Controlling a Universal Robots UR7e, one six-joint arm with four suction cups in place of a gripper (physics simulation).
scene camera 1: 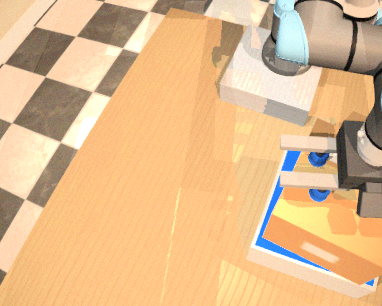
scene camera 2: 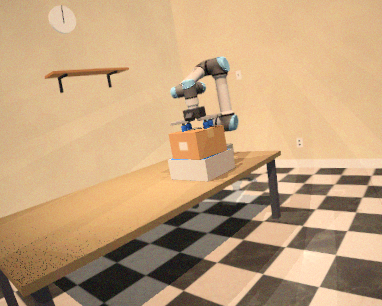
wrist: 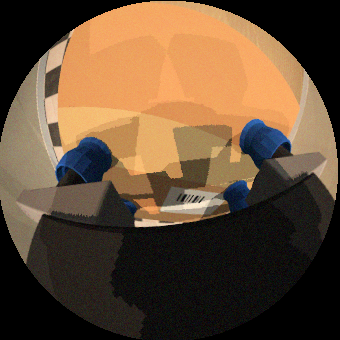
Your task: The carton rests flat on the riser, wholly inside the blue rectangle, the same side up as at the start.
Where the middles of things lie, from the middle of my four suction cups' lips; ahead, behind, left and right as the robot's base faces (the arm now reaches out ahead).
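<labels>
From my suction cup, the carton point(scene camera 1: 330, 234) is 2 cm ahead and 9 cm below. The riser point(scene camera 1: 263, 252) is 1 cm ahead of my suction cup and 22 cm below it.
</labels>
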